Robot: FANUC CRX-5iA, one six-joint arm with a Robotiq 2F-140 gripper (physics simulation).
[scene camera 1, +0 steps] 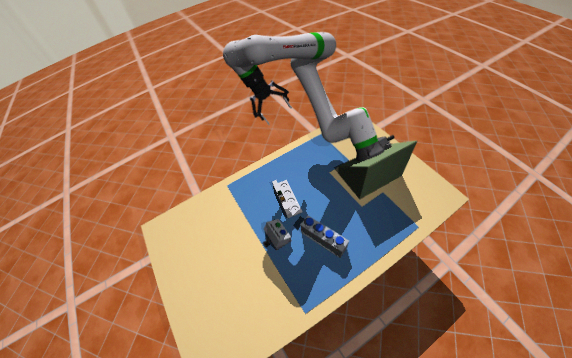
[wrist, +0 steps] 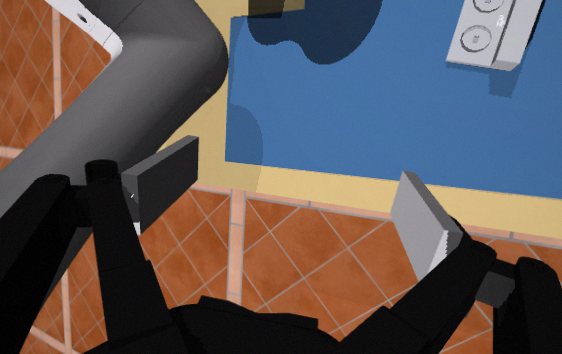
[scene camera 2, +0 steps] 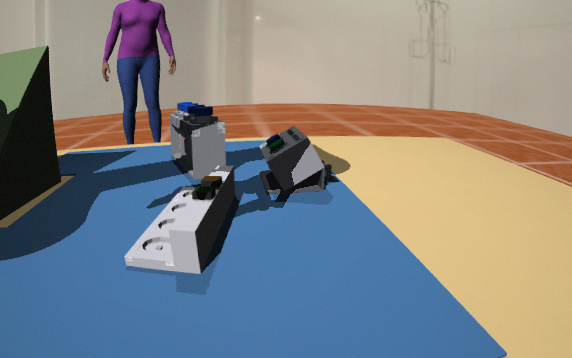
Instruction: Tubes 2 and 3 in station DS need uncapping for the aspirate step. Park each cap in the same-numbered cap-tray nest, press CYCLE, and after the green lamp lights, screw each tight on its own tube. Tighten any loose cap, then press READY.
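Pixels of known places: gripper, fingertip midpoint: [scene camera 1: 279, 115] [wrist: 294, 175]; arm's base, origin of the base link: [scene camera 1: 370, 155].
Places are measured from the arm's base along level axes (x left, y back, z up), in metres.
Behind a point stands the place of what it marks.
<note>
My gripper [scene camera 1: 278, 114] {z 0.182, x -0.348, y -0.324 m} [wrist: 294, 175] {z 0.182, x -0.348, y -0.324 m} is wide open and empty, high above and beyond the table's back edge, well away from the racks. A grey tube rack [scene camera 1: 322, 242] {z -0.133, x 0.215, y -0.439 m} [scene camera 2: 210, 147] {z -0.093, x 0.105, y -0.470 m} stands on the mat with several blue caps [scene camera 1: 329, 234] [scene camera 2: 200, 110] in a row on top; its numbers and the caps' tightness cannot be read. The white cap tray [scene camera 1: 291, 201] {z -0.141, x -0.062, y -0.450 m} [scene camera 2: 182, 242] {z -0.114, x -0.206, y -0.473 m} [wrist: 517, 45] {z -0.102, x -0.187, y -0.480 m} has round nests; no cap shows in those visible. A dark green and a brown block [scene camera 2: 207, 186] {z -0.093, x -0.109, y -0.489 m} sit on its raised side. A grey box [scene camera 1: 276, 235] {z -0.065, x 0.098, y -0.613 m} [scene camera 2: 300, 160] {z -0.097, x 0.014, y -0.611 m} carries a green and a blue button.
A large green slanted panel [scene camera 1: 385, 170] {z 0.012, x 0.121, y -0.012 m} [scene camera 2: 25, 130] {z -0.028, x 0.022, y -0.138 m} stands beside the arm's base. The blue mat [scene camera 1: 260, 185] {z -0.146, x -0.250, y -0.546 m} [scene camera 2: 300, 300] {z -0.147, x -0.254, y -0.574 m} [wrist: 350, 125] {z -0.147, x -0.302, y -0.281 m} lies on the yellow table [scene camera 1: 200, 260] {z -0.150, x -0.015, y -0.994 m} [scene camera 2: 450, 210] {z -0.150, x -0.083, y -0.826 m}. A person [scene camera 2: 140, 50] stands behind the table in the second scene view.
</note>
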